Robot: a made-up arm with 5 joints. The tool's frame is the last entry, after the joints. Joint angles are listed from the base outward. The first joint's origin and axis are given. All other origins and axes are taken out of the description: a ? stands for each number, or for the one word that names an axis. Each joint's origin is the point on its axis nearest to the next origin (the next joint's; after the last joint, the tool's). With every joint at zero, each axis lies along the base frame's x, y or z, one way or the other. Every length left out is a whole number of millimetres.
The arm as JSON. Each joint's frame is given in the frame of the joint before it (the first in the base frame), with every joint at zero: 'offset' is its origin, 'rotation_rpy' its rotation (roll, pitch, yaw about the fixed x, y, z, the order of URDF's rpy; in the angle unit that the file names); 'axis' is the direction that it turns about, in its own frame. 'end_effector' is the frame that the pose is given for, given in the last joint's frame.
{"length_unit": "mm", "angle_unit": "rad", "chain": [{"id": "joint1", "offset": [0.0, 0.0, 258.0], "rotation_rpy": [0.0, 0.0, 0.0], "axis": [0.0, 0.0, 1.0]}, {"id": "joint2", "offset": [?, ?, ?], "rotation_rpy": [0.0, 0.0, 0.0], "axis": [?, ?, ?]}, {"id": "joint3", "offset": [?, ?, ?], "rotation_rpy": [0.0, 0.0, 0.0], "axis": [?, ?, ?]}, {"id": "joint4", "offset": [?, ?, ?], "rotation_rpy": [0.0, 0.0, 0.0], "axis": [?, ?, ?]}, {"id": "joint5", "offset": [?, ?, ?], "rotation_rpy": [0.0, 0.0, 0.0], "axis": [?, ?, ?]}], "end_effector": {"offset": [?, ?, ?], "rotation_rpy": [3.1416, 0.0, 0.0]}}
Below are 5 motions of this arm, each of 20 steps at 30 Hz.
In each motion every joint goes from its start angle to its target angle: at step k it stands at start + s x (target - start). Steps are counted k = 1, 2, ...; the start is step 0. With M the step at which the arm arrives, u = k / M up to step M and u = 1 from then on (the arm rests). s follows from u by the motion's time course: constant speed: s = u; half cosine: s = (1 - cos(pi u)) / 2; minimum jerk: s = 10 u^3 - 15 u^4 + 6 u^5.
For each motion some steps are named. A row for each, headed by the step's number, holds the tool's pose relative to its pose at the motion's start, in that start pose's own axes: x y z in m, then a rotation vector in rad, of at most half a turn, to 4 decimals.
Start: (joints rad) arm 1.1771 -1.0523 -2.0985 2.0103 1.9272
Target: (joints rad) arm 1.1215 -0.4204 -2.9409 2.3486 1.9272
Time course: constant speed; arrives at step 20
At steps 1, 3, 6, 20:
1: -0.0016 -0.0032 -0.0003 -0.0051 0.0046 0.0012
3: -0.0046 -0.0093 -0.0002 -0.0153 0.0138 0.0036
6: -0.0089 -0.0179 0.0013 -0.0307 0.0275 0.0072
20: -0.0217 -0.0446 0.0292 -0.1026 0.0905 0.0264

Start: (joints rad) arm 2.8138 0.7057 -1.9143 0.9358 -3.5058
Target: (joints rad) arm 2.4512 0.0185 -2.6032 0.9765 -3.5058
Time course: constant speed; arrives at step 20
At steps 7, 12, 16, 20:
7: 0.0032 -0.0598 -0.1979 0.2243 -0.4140 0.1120
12: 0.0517 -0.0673 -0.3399 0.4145 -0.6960 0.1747
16: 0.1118 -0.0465 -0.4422 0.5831 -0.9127 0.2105
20: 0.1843 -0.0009 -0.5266 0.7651 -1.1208 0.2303

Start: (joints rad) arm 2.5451 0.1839 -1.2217 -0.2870 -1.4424
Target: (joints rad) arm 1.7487 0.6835 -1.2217 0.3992 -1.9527
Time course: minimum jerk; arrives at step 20
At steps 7, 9, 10, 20:
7: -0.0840 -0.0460 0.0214 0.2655 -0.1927 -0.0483
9: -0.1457 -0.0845 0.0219 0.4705 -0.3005 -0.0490
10: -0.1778 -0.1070 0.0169 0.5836 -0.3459 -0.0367
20: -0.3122 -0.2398 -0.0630 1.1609 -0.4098 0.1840

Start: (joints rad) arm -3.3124 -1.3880 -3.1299 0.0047 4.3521
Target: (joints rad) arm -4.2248 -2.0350 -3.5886 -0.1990 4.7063
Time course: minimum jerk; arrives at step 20
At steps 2, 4, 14, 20:
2: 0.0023 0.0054 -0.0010 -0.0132 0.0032 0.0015
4: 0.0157 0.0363 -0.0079 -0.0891 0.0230 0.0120
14: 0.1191 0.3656 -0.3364 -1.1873 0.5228 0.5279
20: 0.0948 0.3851 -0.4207 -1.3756 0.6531 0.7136

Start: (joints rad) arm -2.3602 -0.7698 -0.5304 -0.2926 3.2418
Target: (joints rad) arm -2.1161 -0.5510 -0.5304 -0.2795 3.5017
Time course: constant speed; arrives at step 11
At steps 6, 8, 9, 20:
6: 0.0330 0.0304 0.0187 -0.1098 0.1472 0.1359
8: 0.0446 0.0415 0.0230 -0.1417 0.1996 0.1770
9: 0.0505 0.0472 0.0248 -0.1567 0.2264 0.1967
20: 0.0625 0.0588 0.0276 -0.1849 0.2809 0.2345

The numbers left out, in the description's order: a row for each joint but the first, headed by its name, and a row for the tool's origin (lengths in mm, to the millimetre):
joint2: xyz 0.0 0.0 0.0, axis 0.0 1.0 0.0
joint3: xyz 35.0 0.0 186.0, axis 0.0 1.0 0.0
joint4: xyz 61.0 0.0 -270.0, axis 0.0 1.0 0.0
joint5: xyz 47.0 0.0 -60.0, axis 0.0 0.0 -1.0
tool: xyz 0.0 0.0 0.0

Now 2 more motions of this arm.
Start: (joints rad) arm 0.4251 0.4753 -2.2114 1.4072 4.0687
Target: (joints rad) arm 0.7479 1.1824 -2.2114 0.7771 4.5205
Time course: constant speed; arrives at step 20
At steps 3, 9, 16, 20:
3: 0.0124 0.0206 0.0470 0.0007 0.0192 0.0219
9: 0.0522 0.0500 0.1419 0.0067 0.0560 0.0650
16: 0.1185 0.0599 0.2489 0.0209 0.0950 0.1143
20: 0.1626 0.0522 0.3060 0.0322 0.1151 0.1419

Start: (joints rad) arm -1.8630 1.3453 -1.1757 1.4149 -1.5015
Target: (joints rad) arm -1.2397 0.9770 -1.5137 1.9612 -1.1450
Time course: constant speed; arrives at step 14
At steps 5, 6, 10, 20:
5: 0.0442 -0.0378 -0.0630 -0.0860 -0.2132 0.1235
6: 0.0561 -0.0475 -0.0730 -0.1063 -0.2546 0.1463
10: 0.1110 -0.0931 -0.1013 -0.1976 -0.4154 0.2308
20: 0.1721 -0.1479 -0.1082 -0.3038 -0.5679 0.3028

